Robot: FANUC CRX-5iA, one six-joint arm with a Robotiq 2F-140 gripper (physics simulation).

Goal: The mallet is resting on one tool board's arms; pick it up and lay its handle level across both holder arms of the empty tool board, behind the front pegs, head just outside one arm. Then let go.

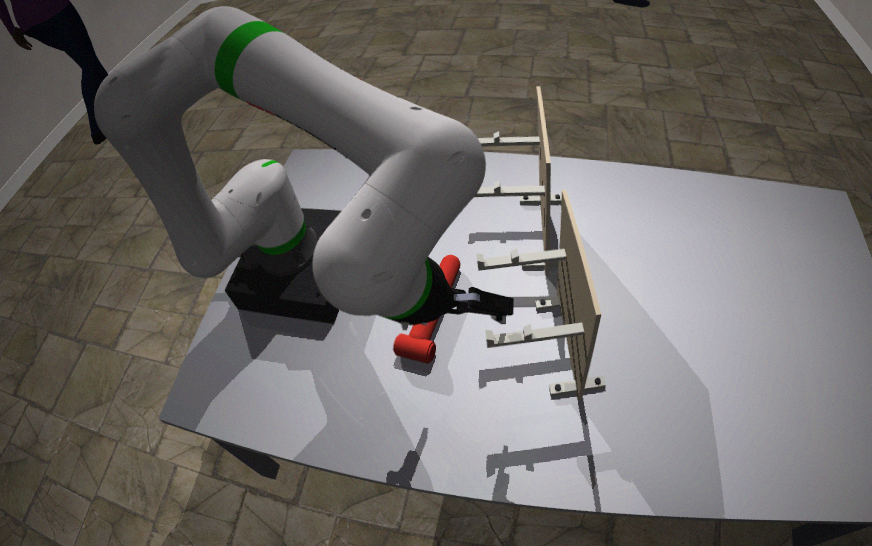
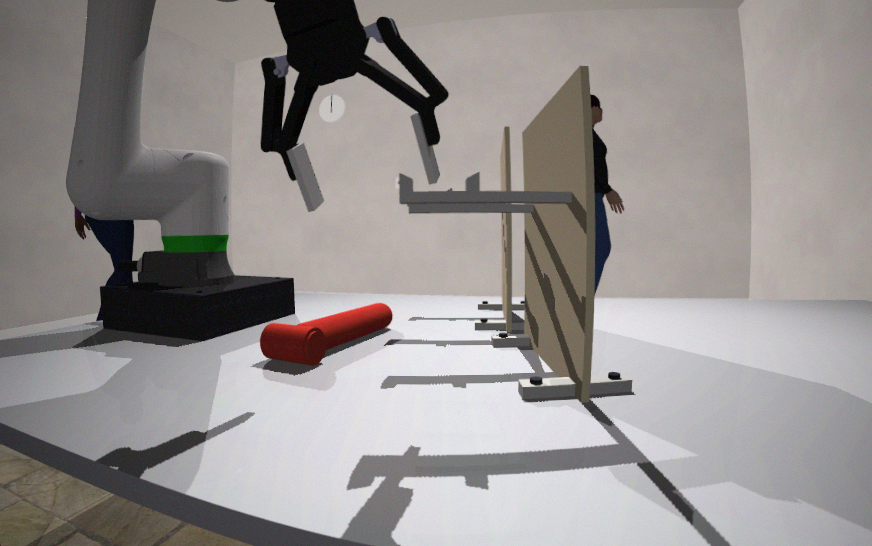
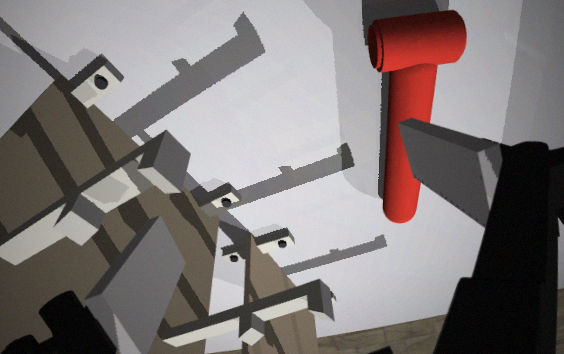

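Where they show: gripper, between the fingertips: (image 1: 464, 316) (image 2: 372, 193) (image 3: 286, 196); arm's base, origin of its link: (image 1: 289, 250) (image 2: 196, 281).
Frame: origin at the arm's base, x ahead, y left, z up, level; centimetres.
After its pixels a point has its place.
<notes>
The red mallet (image 1: 415, 347) {x 31.5, y -24.0, z -3.2 cm} (image 2: 350, 324) {x 35.7, y -13.8, z -4.6 cm} (image 3: 411, 100) {x 32.9, y -18.5, z -3.3 cm} lies on its side on the table, between the robot base and the boards, apart from both. Its head is toward the front edge. The near tool board (image 1: 582, 282) {x 62.0, y -26.0, z 18.9 cm} (image 2: 559, 225) {x 62.1, y -26.3, z 8.5 cm} (image 3: 40, 165) {x 62.6, y -31.0, z 3.1 cm} stands upright with two bare pegged arms. The far tool board (image 1: 542, 147) {x 58.1, y 6.5, z 19.8 cm} (image 2: 506, 154) {x 58.1, y -4.0, z 20.2 cm} (image 3: 267, 272) {x 58.0, y 1.4, z -3.9 cm} stands behind it; no tool shows on the visible parts of its arms. My gripper (image 2: 373, 192) {x 42.6, y -26.9, z 12.1 cm} (image 3: 286, 196) {x 42.6, y -26.9, z 12.1 cm} is wide open and empty, tilted, high above the table. One finger is near the near board's arm ends, the other toward the mallet side.
The black robot base (image 1: 283, 289) {x 1.2, y -11.1, z -0.2 cm} (image 2: 193, 308) {x 10.3, y -15.2, z -2.6 cm} stands on the table (image 1: 740, 289) {x 104.6, y -10.5, z -7.6 cm} (image 2: 257, 501) {x 41.1, y -51.9, z -7.6 cm} behind the mallet. The near board's holder arms (image 1: 540, 336) {x 55.2, y -31.1, z 11.5 cm} (image 2: 489, 197) {x 54.7, y -31.4, z 10.9 cm} (image 3: 32, 232) {x 57.9, y -30.6, z 11.5 cm} stick out toward the robot at about fingertip height. Bolted feet (image 1: 563, 388) {x 60.2, y -32.3, z -6.4 cm} (image 2: 553, 387) {x 60.6, y -33.0, z -6.6 cm} hold the boards.
</notes>
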